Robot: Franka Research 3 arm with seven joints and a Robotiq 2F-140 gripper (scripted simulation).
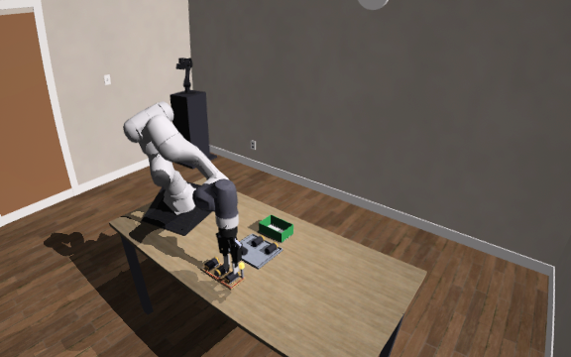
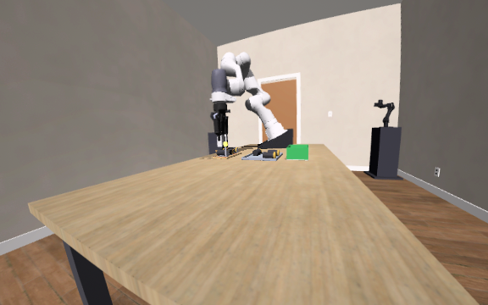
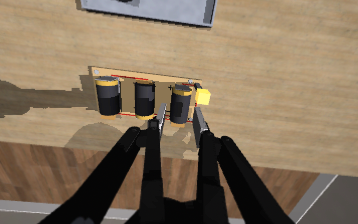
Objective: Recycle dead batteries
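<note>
Now: the bulb 3 cm ahead of my hand, 3 cm to the left of it and 2 cm below it. From my hand the other things lie so: green recycling box (5 cm behind, 41 cm to the left, 8 cm below); grey tray (5 cm behind, 22 cm to the left, 9 cm below).
</note>
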